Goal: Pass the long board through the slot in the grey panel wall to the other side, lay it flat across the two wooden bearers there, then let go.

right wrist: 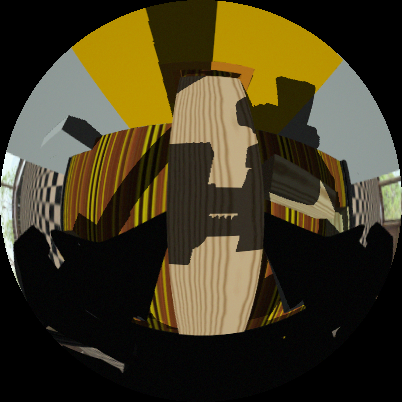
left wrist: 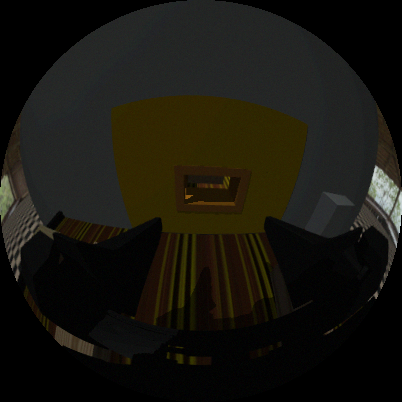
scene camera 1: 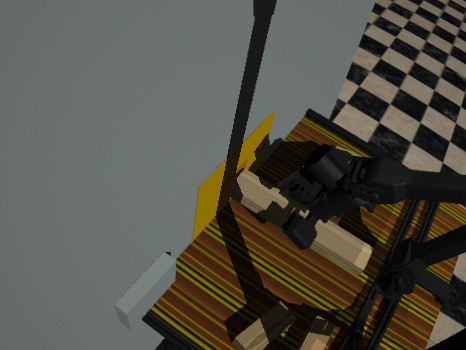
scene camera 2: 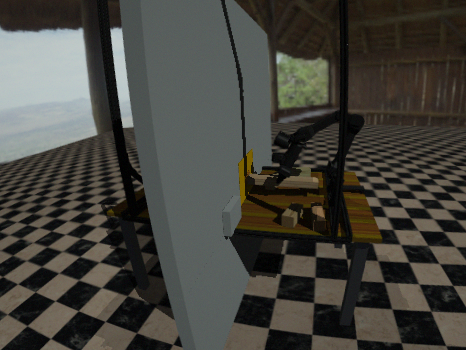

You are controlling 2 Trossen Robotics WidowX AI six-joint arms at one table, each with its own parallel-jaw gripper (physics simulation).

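Frame: origin at the left arm's base, x ahead, y left, z up, level; centimetres.
Where they show: left gripper, between the fingertips: [left wrist: 214, 222]; right gripper, between the fingertips: [right wrist: 214, 216] [scene camera 1: 291, 215] [scene camera 2: 277, 180]; right arm's base, origin of its link: [scene camera 1: 390, 286].
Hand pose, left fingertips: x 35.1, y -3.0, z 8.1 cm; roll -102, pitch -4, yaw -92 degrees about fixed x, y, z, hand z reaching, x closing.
Things, the pixels of their centre, and the offset from my left fingertips. "pt": a spot on its surface instead.
- long board, middle of its body: [right wrist: 214, 250] [scene camera 1: 301, 222] [scene camera 2: 282, 180] dy +0.5, dx +30.7, dz -2.0 cm
- orange-rimmed slot, a spot on its surface: [left wrist: 212, 170] pt dy -0.5, dx +8.0, dz +1.4 cm
- grey block, a spot on its surface: [scene camera 1: 145, 290] pt dy -32.6, dx +15.7, dz +0.0 cm
The long board [scene camera 1: 340, 245] [scene camera 2: 306, 183] [right wrist: 215, 295] is held level above the striped table. Its far end is at the mouth of the orange-rimmed slot [left wrist: 212, 170] [right wrist: 247, 77] in the yellow-marked grey panel wall [scene camera 1: 100, 125] [scene camera 2: 195, 125] [left wrist: 200, 50]; how far it reaches in is hard to tell. My right gripper [scene camera 1: 306, 218] [scene camera 2: 284, 175] [right wrist: 214, 216] is shut on the board near its middle. My left gripper [left wrist: 214, 222] is open and empty, facing the slot from the other side. A dark shape shows inside the slot there. The two bearers cannot be made out for certain.
Two loose wooden blocks [scene camera 1: 265, 327] [scene camera 1: 317, 334] lie on the striped table near the bottom of scene camera 1. Another block [right wrist: 295, 182] lies right of the board in the right wrist view. A grey block [scene camera 1: 145, 290] [scene camera 2: 231, 217] juts from the wall. Shadows cross the board.
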